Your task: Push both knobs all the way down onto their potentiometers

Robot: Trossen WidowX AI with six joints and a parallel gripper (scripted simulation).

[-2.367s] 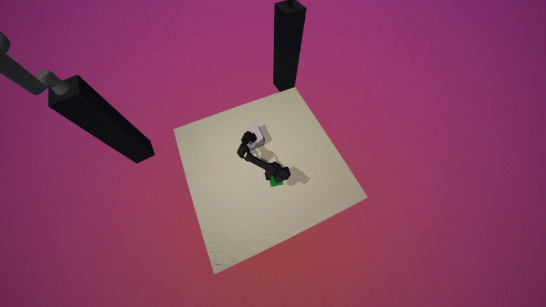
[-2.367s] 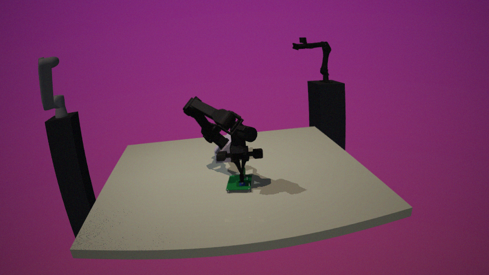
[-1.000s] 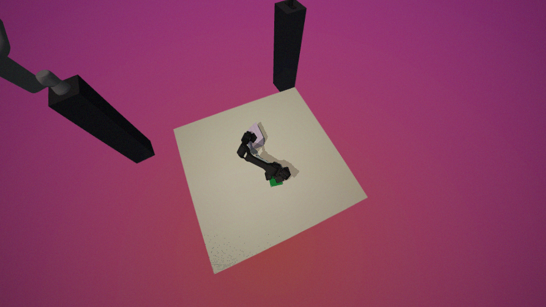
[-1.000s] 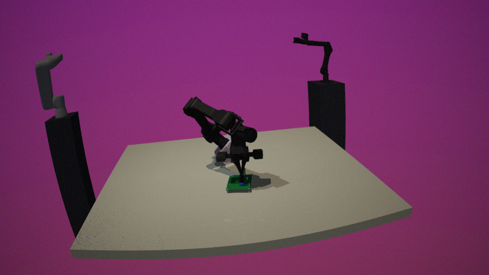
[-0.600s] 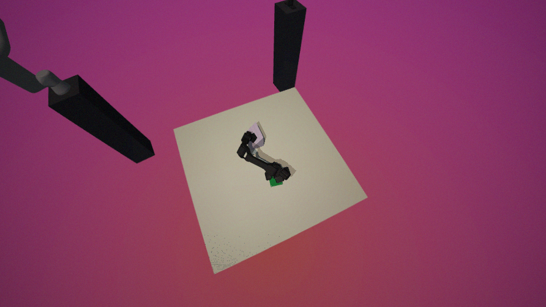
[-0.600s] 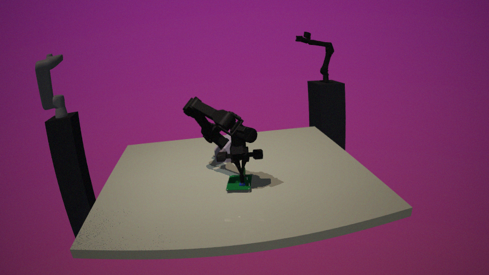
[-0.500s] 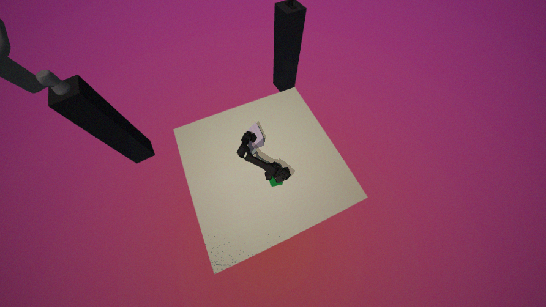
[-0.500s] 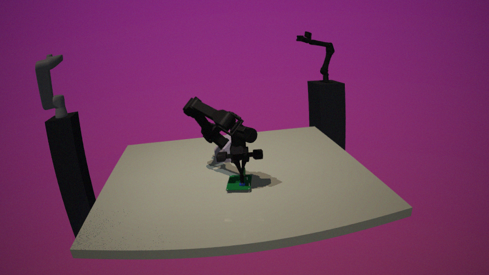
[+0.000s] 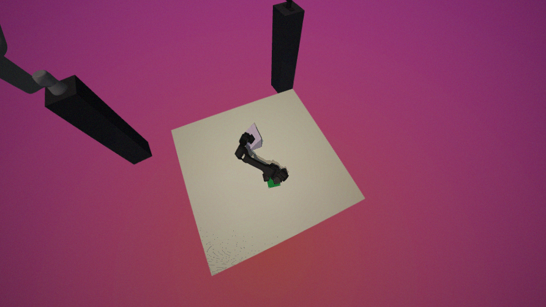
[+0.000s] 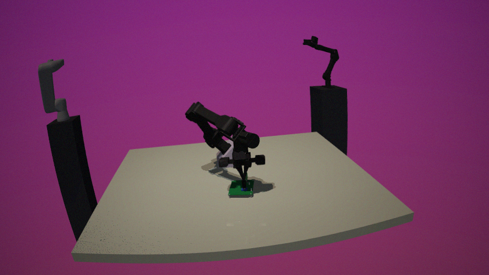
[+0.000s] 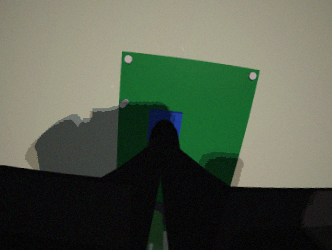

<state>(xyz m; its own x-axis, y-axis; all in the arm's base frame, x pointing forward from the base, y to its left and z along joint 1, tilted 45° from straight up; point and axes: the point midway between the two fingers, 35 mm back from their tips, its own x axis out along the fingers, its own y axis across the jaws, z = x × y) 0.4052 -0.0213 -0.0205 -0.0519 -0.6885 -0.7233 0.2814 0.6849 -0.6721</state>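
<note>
My gripper tip is now 80 mm past the green knob, 20 mm to the right of it and 10 mm above it.
</note>
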